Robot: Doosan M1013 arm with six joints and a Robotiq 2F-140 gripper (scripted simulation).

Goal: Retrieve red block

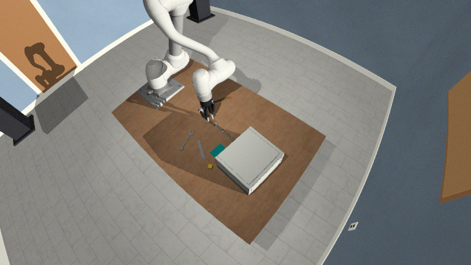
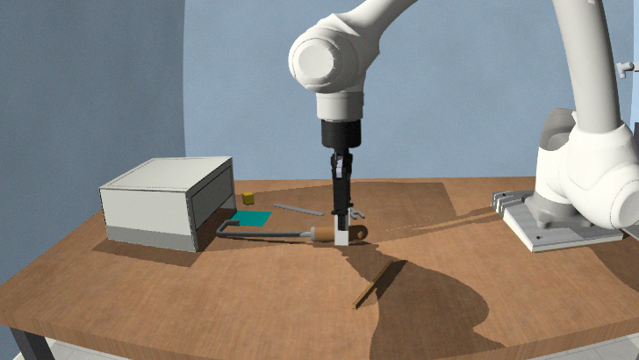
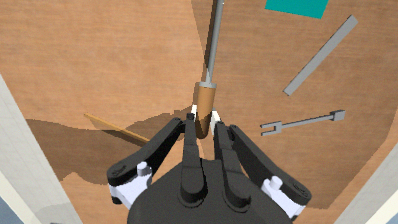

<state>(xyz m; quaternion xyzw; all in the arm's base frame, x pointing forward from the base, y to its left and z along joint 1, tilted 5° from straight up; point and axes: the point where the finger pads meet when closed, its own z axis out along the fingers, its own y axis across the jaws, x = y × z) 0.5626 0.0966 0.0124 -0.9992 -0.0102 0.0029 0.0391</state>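
Now: the teal square 240 mm ahead of my hand, 120 mm to the right of it and 40 mm below it. From my hand the other things lie so: grey wrench: 220 mm to the right, 30 mm below, 10 mm ahead; then thin wooden stick: 180 mm to the left, 80 mm behind, 30 mm below; then rod tool: 120 mm ahead, 40 mm to the right, 20 mm below.
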